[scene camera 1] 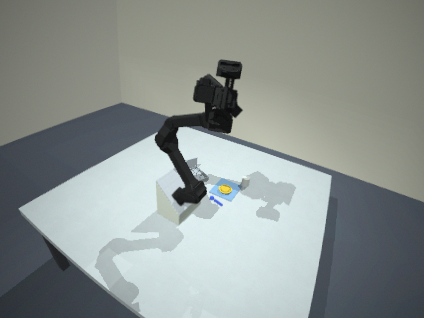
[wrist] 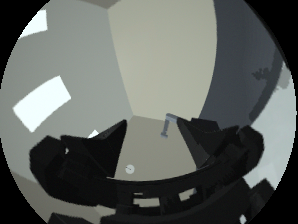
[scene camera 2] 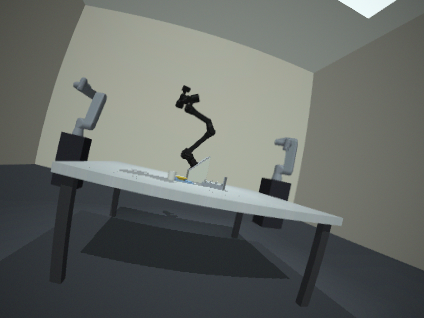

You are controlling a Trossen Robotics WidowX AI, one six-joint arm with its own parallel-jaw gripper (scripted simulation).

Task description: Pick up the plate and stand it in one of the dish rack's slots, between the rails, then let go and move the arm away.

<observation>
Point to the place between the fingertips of my gripper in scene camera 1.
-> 221, 89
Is my gripper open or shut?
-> Open.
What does my gripper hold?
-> Nothing.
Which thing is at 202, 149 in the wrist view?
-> My gripper.
</observation>
